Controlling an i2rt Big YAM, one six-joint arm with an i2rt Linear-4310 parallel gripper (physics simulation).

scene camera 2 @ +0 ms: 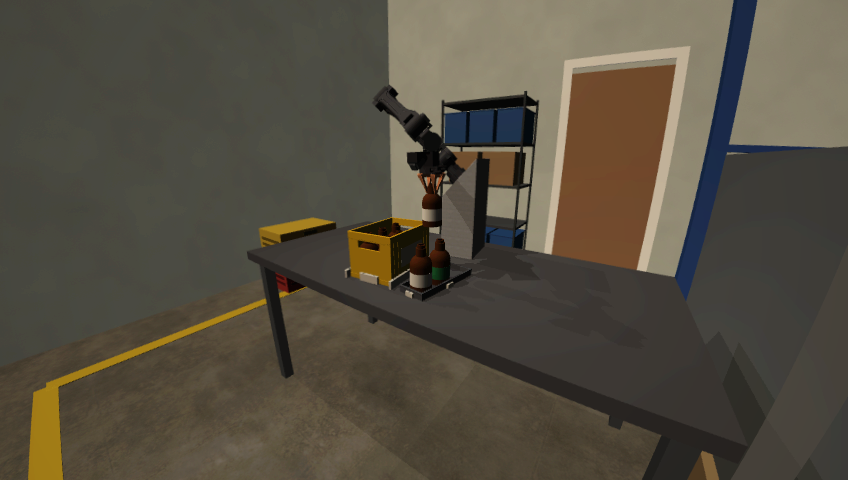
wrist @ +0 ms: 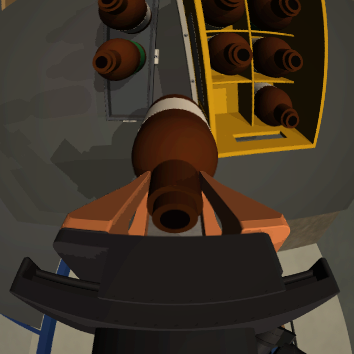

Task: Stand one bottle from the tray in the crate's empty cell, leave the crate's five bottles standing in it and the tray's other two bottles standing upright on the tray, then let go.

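Frame: origin at the arm's base, x ahead, y left, z up, level; metres.
Seen in the pictures: gripper, between the fingertips: (scene camera 2: 431, 193) (wrist: 174, 178); arm's base, origin of its link: (scene camera 2: 463, 181).
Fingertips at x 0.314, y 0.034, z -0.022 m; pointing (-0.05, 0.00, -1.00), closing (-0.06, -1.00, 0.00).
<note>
Pixels of each thing's top centre, then the offset from my fingertips to it. "pt": a spot on its surface instead. Level surfaces: height alone.
- brown bottle, centre of its top: (wrist: 174, 221) (scene camera 2: 432, 183) 0.002 m back, 0.000 m left, 0.037 m up
- empty near-left cell, a spot on its surface: (wrist: 225, 102) pt 0.026 m back, 0.111 m right, 0.291 m down
- yellow crate, centre of its top: (wrist: 275, 59) (scene camera 2: 391, 226) 0.082 m ahead, 0.129 m right, 0.124 m down
- tray, a spot on its surface: (wrist: 131, 95) pt 0.002 m back, 0.093 m left, 0.294 m down
- white-label bottle, centre of its top: (scene camera 2: 420, 244) 0.170 m ahead, 0.072 m left, 0.139 m down
- green-label bottle, centre of its top: (wrist: 100, 61) (scene camera 2: 440, 239) 0.083 m ahead, 0.090 m left, 0.139 m down
- dark table, height of its surface: 0.299 m down
My gripper (scene camera 2: 430, 187) (wrist: 174, 178) is shut on the neck of a brown bottle (scene camera 2: 431, 208) (wrist: 175, 135) with a white label. The bottle hangs upright, raised above the table. In the wrist view it appears left of the empty near-left cell (wrist: 225, 102) of the yellow crate (scene camera 2: 370, 264) (wrist: 270, 151), overlapping the crate's left wall. Five bottles stand in the other cells, one of them (wrist: 274, 105) beside the empty cell. On the tray (wrist: 131, 95), a white-label bottle (scene camera 2: 420, 267) (wrist: 124, 12) and a green-label bottle (scene camera 2: 439, 264) (wrist: 117, 59) stand upright.
The crate and tray stand side by side on the dark table (scene camera 2: 535, 321), with small pale blocks at their edges. The arm's grey wedge-shaped stand (scene camera 2: 480, 208) rises behind the tray. A shelf rack (scene camera 2: 527, 208) stands behind the table.
</note>
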